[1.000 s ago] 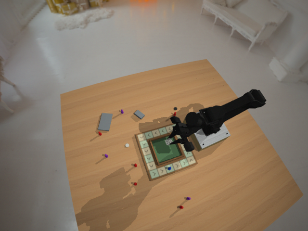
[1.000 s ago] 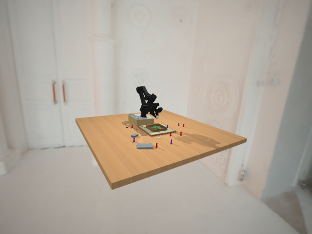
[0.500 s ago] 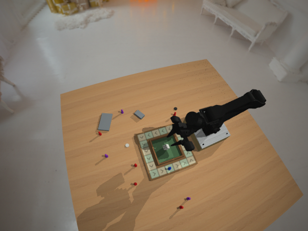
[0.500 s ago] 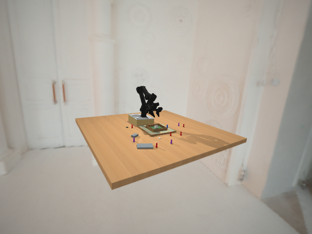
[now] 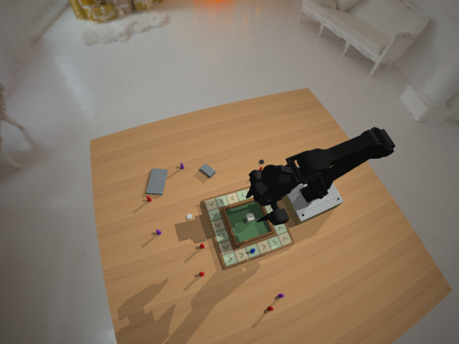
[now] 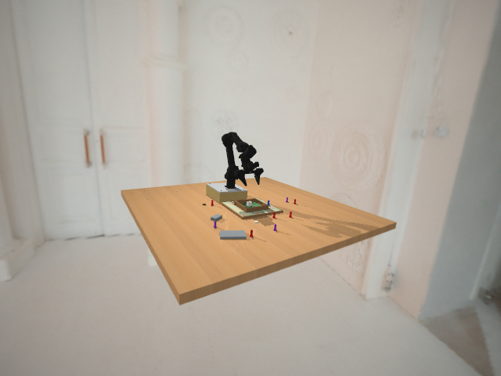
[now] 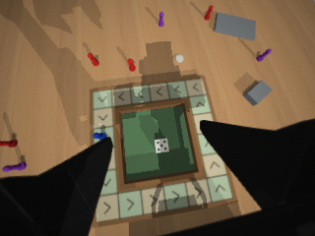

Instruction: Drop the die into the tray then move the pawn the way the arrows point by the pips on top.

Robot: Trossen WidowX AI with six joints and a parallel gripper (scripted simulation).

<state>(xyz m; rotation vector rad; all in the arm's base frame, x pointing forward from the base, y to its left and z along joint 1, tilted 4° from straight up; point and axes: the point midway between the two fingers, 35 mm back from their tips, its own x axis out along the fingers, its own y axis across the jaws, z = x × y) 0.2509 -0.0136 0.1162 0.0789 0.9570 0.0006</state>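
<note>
The blue pawn is 12 cm below my gripper tip, 11 cm to the left of it and 3 cm ahead of it. Round my gripper tip: white disc (20 cm ahead, 15 cm below, 11 cm to the right); white die (12 cm below, 2 cm behind, 1 cm to the right); green dice tray (14 cm below).
</note>
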